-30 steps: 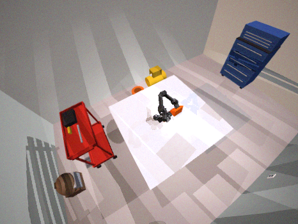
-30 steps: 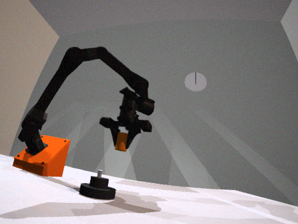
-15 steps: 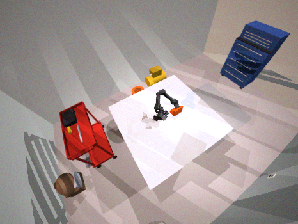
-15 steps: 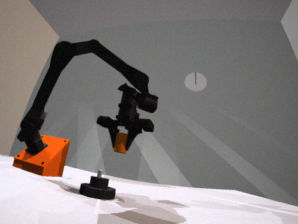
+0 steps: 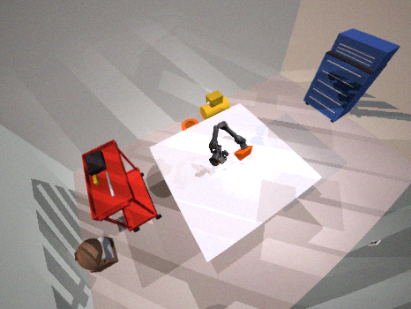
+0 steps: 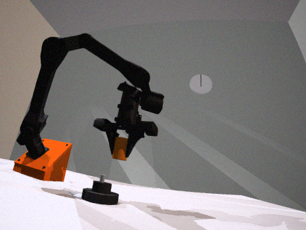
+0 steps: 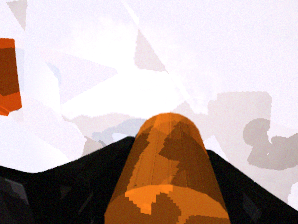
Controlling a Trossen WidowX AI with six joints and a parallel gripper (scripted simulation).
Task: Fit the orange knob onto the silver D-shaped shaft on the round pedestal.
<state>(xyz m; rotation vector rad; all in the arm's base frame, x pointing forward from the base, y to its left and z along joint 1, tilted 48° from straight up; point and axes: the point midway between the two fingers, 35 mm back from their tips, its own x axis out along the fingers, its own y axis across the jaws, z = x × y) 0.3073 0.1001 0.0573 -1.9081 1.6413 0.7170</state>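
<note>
Right now my gripper tip is 8 cm above the round black pedestal and 7 cm to the left of it. Round my gripper tip: orange knob: 3 cm above.
</note>
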